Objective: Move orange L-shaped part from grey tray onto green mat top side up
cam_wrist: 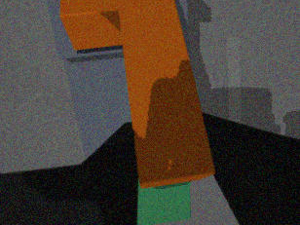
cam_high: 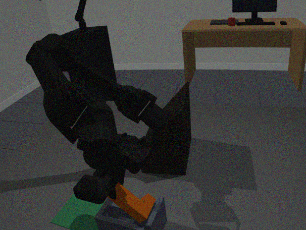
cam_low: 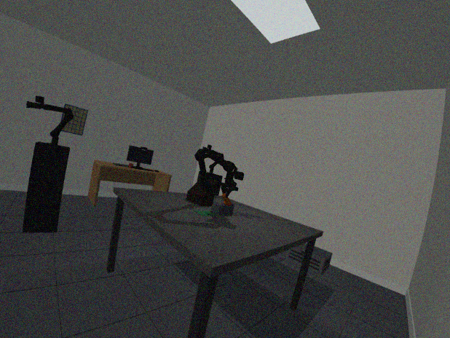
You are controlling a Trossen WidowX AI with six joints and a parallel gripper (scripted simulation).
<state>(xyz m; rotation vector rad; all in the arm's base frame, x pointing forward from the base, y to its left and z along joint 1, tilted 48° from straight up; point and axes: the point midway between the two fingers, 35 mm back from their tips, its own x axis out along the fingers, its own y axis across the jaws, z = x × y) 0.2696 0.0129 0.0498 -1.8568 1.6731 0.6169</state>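
Right now my gripper tip is 2 cm past the green mat, 14 cm to the left of it and 15 cm above it. From my gripper tip the other things lie so: orange L-shaped part: 1 cm behind, 3 cm to the left, 3 cm below.
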